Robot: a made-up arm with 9 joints. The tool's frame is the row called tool. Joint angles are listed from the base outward.
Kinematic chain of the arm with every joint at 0, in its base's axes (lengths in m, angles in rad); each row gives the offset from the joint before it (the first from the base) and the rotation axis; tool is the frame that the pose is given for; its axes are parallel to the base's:
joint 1: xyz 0 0 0.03 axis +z
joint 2: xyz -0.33 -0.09 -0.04 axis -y
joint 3: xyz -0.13 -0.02 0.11 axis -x
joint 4: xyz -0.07 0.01 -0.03 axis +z
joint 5: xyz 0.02 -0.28 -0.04 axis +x
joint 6: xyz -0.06 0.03 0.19 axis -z
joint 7: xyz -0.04 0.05 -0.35 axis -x
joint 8: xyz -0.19 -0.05 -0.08 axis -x
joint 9: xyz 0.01 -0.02 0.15 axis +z
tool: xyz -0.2 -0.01 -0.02
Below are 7 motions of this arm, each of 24 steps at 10 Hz.
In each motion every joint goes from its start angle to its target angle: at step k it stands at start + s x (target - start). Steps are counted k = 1, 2, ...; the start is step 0. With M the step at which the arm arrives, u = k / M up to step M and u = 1 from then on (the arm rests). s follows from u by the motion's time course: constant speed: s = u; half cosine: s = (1 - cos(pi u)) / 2; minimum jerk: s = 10 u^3 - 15 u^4 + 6 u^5.
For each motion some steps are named. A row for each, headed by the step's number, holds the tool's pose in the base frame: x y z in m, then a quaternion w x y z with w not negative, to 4 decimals.
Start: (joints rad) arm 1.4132 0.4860 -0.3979 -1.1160 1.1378 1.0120 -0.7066 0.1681 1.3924
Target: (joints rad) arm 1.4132 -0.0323 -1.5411 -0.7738 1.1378 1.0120 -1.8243 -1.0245 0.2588
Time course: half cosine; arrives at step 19
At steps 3, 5, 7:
3: -0.3095 -0.6618 0.0429 0.5501 0.8283 -0.0733 -0.0773
5: -0.2979 -0.6369 0.1280 0.5231 0.8232 -0.0353 -0.2177
7: -0.2493 -0.5990 0.2384 0.4657 0.7868 0.0029 -0.4050

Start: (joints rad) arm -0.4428 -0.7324 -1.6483 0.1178 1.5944 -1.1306 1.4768 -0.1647 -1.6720
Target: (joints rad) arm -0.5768 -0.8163 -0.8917 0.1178 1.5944 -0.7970 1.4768 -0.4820 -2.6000
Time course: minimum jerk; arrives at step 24
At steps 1, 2, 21, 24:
1: -0.5250 0.3125 0.3530 0.1876 -0.5946 -0.1184 0.7728
2: -0.5257 0.3120 0.3524 0.1878 -0.5946 -0.1197 0.7726
21: -0.6053 0.1301 0.2360 0.2760 -0.3969 -0.4401 0.7567
24: -0.6053 0.1271 0.2343 0.2787 -0.3907 -0.4444 0.7564

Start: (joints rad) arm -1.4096 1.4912 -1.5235 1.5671 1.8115 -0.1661 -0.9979 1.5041 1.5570
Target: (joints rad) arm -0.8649 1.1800 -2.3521 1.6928 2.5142 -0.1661 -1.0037 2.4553 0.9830
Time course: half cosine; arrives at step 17
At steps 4, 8, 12, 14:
4: -0.0541 0.1815 0.0406 0.1654 0.1348 0.1186 -0.9697
8: -0.0536 0.1457 0.0823 0.2672 0.1339 0.2227 -0.9279
12: -0.0214 0.1173 0.1248 0.3616 0.1022 0.3387 -0.8626
14: -0.0050 0.1141 0.1393 0.3913 0.0829 0.3790 -0.8345

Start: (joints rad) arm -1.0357 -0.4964 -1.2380 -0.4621 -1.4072 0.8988 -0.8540 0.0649 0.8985
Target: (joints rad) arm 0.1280 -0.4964 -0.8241 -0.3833 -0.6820 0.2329 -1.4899 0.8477 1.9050
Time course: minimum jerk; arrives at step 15
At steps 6, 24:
6: -0.8779 0.6798 0.0910 0.9364 0.2475 0.0404 -0.2457
24: -0.9379 -0.3048 0.0020 0.7542 0.3803 -0.0428 0.5336

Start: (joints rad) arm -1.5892 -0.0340 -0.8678 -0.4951 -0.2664 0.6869 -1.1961 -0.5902 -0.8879
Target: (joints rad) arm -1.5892 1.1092 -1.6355 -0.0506 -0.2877 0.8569 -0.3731 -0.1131 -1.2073
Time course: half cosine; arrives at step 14
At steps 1, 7, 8, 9, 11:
1: 0.1546 0.8795 0.0062 0.3640 -0.6317 0.4918 0.4760
7: 0.1125 0.7729 -0.1714 0.1642 -0.7897 0.3461 0.4792
8: 0.1097 0.7385 -0.1983 0.1006 -0.8036 0.3213 0.4909
9: 0.1098 0.7058 -0.2180 0.0371 -0.8075 0.3026 0.5049
11: 0.1155 0.6560 -0.2397 0.0699 0.7943 -0.2840 -0.5324

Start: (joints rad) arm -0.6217 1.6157 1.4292 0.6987 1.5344 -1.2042 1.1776 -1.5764 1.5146
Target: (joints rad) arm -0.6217 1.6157 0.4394 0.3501 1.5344 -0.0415 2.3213 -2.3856 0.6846
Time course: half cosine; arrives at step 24
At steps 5, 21, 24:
5: -0.6433 -0.1651 -0.0065 0.4318 -0.2994 -0.0937 0.8457
21: -0.6990 -0.2368 -0.4616 0.6450 -0.0940 -0.5652 0.5056
24: -0.6989 -0.2273 -0.4784 0.6526 -0.0679 -0.5756 0.4880

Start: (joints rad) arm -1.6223 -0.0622 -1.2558 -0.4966 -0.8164 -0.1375 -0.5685 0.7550 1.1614
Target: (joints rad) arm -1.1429 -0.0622 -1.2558 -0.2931 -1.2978 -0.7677 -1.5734 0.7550 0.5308
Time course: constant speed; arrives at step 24
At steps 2, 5, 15, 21, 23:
2: -0.1570 1.0265 -0.1057 0.9303 0.2492 -0.1084 -0.2465
5: -0.2450 1.0206 -0.1377 0.9327 0.2551 -0.1329 -0.2174
15: -0.5325 0.9189 -0.2183 0.9152 0.3467 -0.1728 -0.1108
21: -0.6854 0.8031 -0.2400 0.8863 0.4368 -0.1452 -0.0512
23: -0.7308 0.7564 -0.2422 0.8737 0.4688 -0.1255 -0.0339

